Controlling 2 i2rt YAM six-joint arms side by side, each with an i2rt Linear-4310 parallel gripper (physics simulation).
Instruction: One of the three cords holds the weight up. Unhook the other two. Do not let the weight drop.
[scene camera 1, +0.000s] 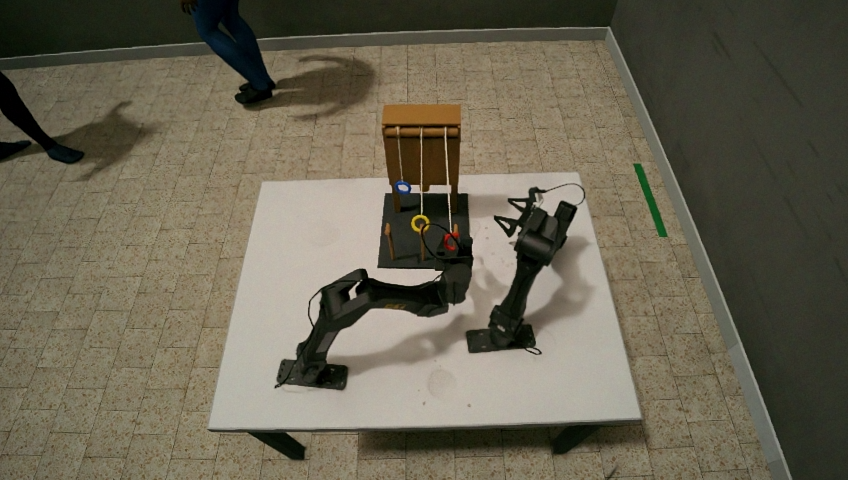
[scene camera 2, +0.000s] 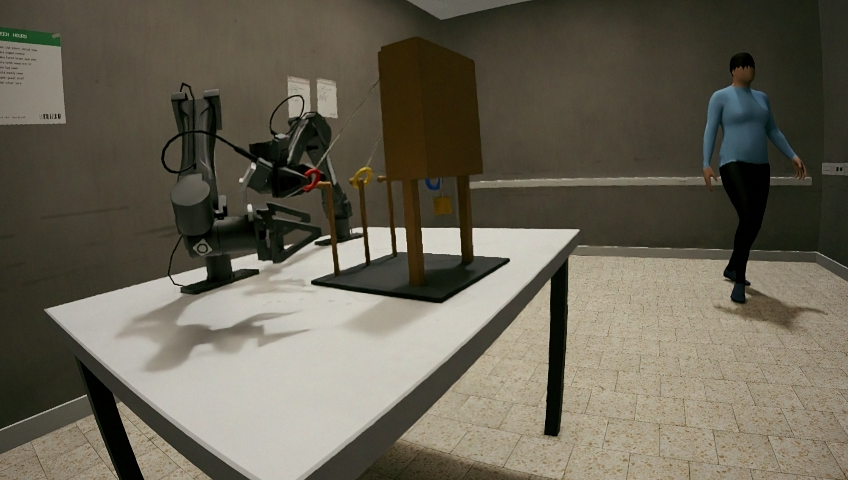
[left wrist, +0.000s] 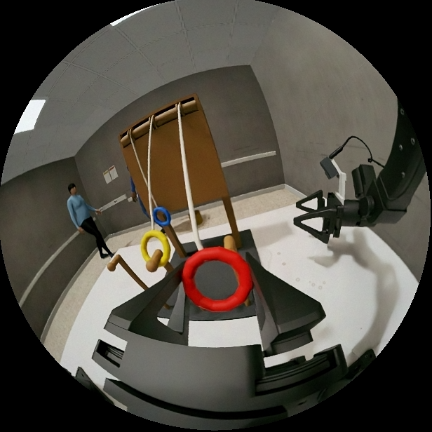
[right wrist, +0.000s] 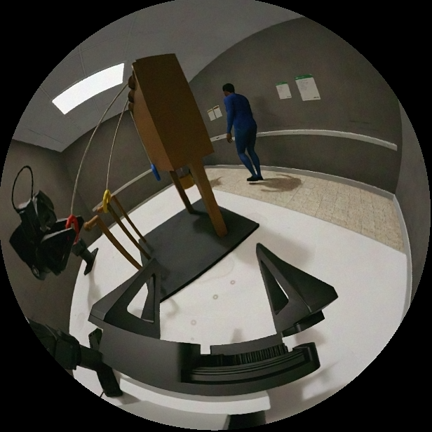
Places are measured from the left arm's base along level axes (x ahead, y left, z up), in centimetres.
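Pixels of known places: left gripper, fingertip midpoint: (scene camera 1: 452, 235) (scene camera 2: 317, 179); right gripper, fingertip midpoint: (scene camera 1: 501, 208) (scene camera 2: 315, 224); left arm's base at its link origin: (scene camera 1: 312, 374) (scene camera 2: 342, 240); right arm's base at its link origin: (scene camera 1: 500, 339) (scene camera 2: 221, 282).
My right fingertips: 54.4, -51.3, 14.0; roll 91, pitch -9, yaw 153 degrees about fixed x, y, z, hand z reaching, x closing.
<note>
Ahead of a thing's pixels: the offset from my right fingertips to its middle, as dx, dy, dz. Level surfaces: height alone.
The red ring @[-19.0, +14.0, +7.4] (scene camera 1: 446, 242) (scene camera 2: 317, 176) (left wrist: 189, 278) (right wrist: 73, 220) is off its peg, just in front of the bare tip of the right peg (left wrist: 229, 243). My left gripper (left wrist: 216, 262) is shut on it, one finger at each side; its cord runs up to the bar. The yellow ring @[-13.0, +23.9, +6.6] (scene camera 1: 412, 224) (scene camera 2: 368, 174) (left wrist: 143, 247) is hooked on the middle peg. The blue ring @[+1.2, +31.1, +5.4] (scene camera 1: 396, 189) (left wrist: 155, 216) (right wrist: 156, 172) hangs free before the brown board. The yellowish weight @[+7.2, +25.1, +0.2] (scene camera 2: 443, 205) (right wrist: 186, 181) hangs below the board. My right gripper (scene camera 1: 501, 209) (scene camera 2: 312, 221) (right wrist: 203, 256) is open and empty, right of the stand.
The brown board (scene camera 1: 423, 157) (scene camera 2: 431, 113) stands on wooden legs on a dark base (scene camera 1: 401, 237) (scene camera 2: 443, 291). The left peg @[-15.2, +33.4, +6.0] (scene camera 1: 387, 228) (left wrist: 114, 262) is bare. The white table @[dz -14.0] (scene camera 1: 285, 237) carries both arms. People walk on the floor beyond it.
</note>
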